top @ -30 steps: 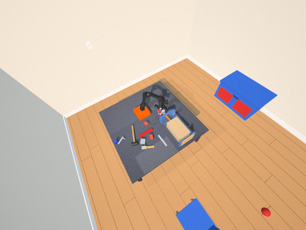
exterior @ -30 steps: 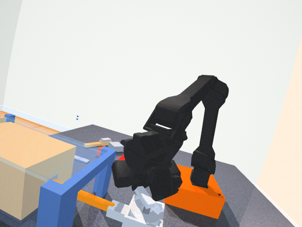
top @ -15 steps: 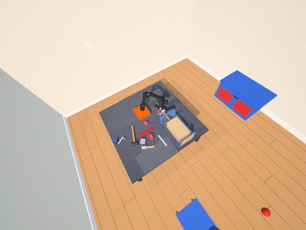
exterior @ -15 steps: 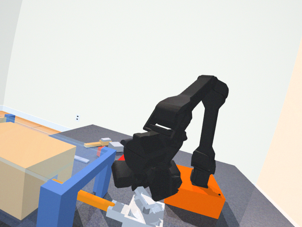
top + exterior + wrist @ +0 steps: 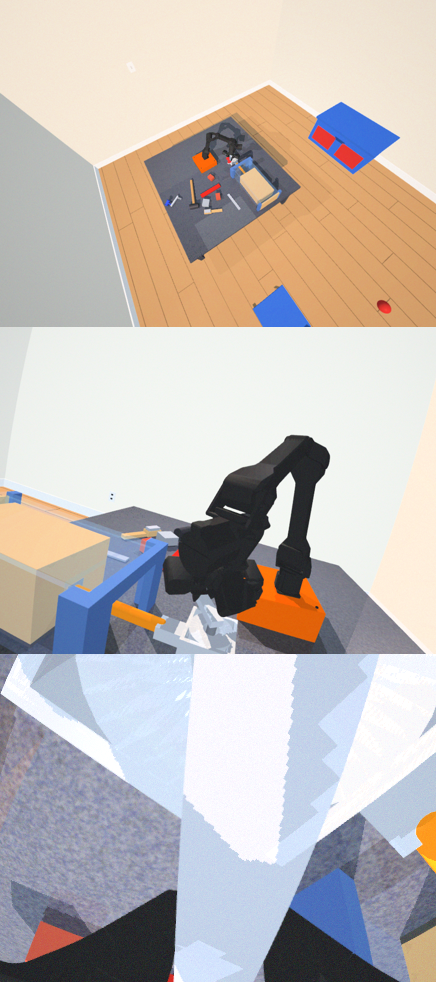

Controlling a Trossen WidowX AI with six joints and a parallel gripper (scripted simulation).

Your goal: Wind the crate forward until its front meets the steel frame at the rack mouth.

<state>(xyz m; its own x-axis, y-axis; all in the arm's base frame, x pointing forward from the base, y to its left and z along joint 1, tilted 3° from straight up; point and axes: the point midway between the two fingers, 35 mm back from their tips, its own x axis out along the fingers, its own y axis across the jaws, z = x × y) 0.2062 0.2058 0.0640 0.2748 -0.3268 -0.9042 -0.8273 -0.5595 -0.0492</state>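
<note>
Right now my gripper tip is 2 cm short of the red knob, 3 cm to the left of it and 5 cm below it. Also, from my gripper tip: blue frame: 12 cm ahead, 6 cm to the left, 1 cm above; then white winch: 5 cm behind, 5 cm to the left, 7 cm below; then winch handle: 2 cm above.
</note>
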